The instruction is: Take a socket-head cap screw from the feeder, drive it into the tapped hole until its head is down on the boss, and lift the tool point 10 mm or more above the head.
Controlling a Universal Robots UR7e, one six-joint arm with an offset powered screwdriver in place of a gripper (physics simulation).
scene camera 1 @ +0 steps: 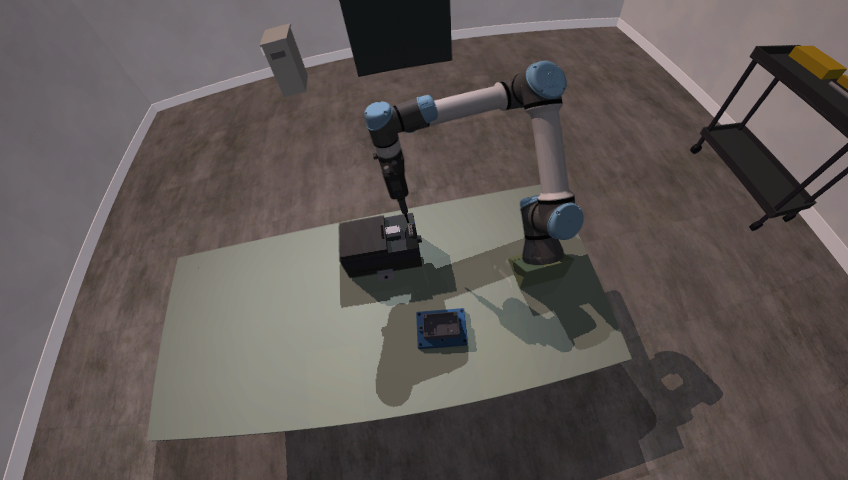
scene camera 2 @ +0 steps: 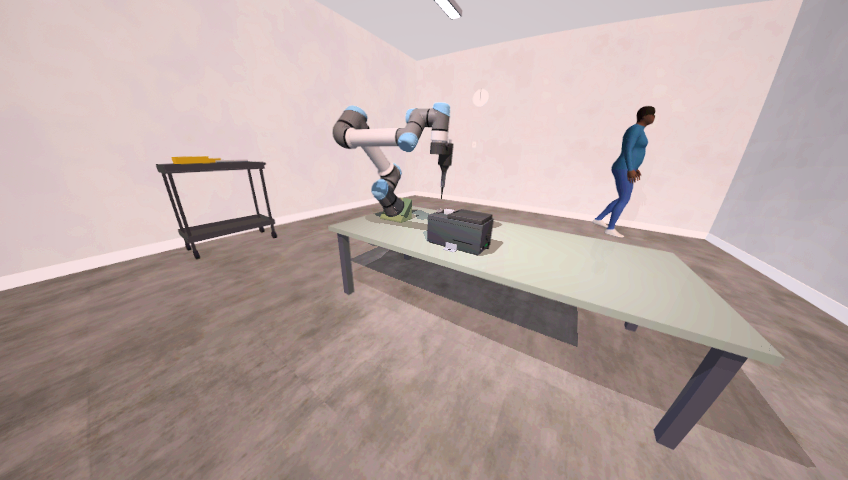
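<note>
The screw feeder (scene camera 1: 361,239) (scene camera 2: 455,233) is a dark box on the table, with a lighter, pale-marked pick-up area at its robot-side end. My screwdriver (scene camera 1: 407,218) (scene camera 2: 441,196) points down over that end, and in the scene camera 2 view a small gap shows between its tip and the feeder's top. Whether a screw is on the tip is too small to tell. A dark block (scene camera 1: 441,324) with a lighter top sits on a blue plate (scene camera 1: 432,344) in the scene camera 1 view, apart from the feeder. Its tapped hole and boss cannot be made out.
The pale green table (scene camera 1: 238,356) (scene camera 2: 595,267) carries the arm's green base block (scene camera 1: 538,275) (scene camera 2: 406,211). A dark cart (scene camera 1: 791,205) (scene camera 2: 211,168) with yellow items stands off to the side. A person (scene camera 2: 631,151) stands behind the table. A grey cabinet (scene camera 1: 286,62) stands by the wall.
</note>
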